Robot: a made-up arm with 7 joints.
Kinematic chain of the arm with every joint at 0, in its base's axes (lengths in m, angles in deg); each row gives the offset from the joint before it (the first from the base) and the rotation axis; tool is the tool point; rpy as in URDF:
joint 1: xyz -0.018 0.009 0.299 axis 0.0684 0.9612 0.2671
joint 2: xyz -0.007 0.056 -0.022 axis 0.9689 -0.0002 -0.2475
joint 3: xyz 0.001 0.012 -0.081 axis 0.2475 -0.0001 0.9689
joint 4: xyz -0.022 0.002 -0.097 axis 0.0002 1 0
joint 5: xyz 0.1 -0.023 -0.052 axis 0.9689 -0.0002 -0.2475
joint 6: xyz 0.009 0.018 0.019 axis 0.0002 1 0
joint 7: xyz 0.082 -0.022 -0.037 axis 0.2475 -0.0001 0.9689
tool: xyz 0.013 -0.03 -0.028 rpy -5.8 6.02 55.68
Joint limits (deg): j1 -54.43..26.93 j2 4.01..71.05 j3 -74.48..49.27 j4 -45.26..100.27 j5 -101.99..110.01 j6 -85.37..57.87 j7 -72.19..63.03
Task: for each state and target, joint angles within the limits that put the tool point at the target. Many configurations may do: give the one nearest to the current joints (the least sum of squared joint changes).
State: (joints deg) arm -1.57 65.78 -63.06 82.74 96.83 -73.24 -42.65
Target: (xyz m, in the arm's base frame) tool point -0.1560 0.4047 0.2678
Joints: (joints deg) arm 5.04 71.05 -68.85 95.00 101.50 -76.92 -43.30
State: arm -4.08 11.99 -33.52 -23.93 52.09 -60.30 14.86
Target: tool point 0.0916 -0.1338 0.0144
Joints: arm -16.25 4.01 -39.95 13.05 70.93 -48.27 16.63
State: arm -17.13 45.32 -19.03 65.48 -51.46 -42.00 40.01
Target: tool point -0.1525 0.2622 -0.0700
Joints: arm 14.35 28.92 -21.87 80.45 -50.76 -28.19 41.48
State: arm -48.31 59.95 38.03 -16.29 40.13 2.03 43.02
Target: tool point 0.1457 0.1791 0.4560
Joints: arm -44.06 57.75 46.74 -37.11 41.83 0.55 46.18
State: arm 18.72 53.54 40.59 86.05 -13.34 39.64 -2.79
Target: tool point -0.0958 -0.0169 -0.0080
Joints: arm -3.66 5.78 42.96 100.27 -3.23 57.87 -42.37
